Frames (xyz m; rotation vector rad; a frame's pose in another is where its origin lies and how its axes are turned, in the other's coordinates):
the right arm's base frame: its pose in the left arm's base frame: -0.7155 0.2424 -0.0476 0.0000 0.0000 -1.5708
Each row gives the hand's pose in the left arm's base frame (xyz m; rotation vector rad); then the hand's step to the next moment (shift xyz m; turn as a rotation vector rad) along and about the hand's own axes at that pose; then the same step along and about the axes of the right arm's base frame.
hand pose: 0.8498 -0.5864 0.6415 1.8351 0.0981 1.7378
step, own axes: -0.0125 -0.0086 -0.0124 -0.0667 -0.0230 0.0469
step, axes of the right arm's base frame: -0.0060 -0.0103 -0.0156 0.0283 0.0422 -0.0678
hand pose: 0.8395 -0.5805 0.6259 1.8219 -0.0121 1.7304
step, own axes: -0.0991 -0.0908 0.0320 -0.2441 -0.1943 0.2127
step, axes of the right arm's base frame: -0.0201 0.0521 -0.1264 0.0322 0.2367 -0.2924
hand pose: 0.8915 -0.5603 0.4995 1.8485 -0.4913 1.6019
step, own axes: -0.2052 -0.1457 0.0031 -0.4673 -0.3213 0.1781
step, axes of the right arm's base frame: -0.0785 0.0581 -0.2320 -0.0558 0.2515 -0.5357
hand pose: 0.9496 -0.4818 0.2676 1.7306 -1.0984 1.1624
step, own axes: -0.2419 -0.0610 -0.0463 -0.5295 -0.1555 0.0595
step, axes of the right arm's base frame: -0.1198 -0.0081 -0.2235 -0.1229 0.0492 -0.5391
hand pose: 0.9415 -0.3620 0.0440 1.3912 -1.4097 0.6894
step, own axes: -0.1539 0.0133 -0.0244 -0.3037 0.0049 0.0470
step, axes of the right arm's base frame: -0.0838 -0.0309 -0.1284 -0.0754 -0.0648 -0.2908
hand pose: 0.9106 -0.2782 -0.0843 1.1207 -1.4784 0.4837
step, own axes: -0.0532 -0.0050 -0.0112 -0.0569 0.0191 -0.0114
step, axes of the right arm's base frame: -0.0263 0.0038 -0.0477 -0.0388 -0.0168 -0.0441
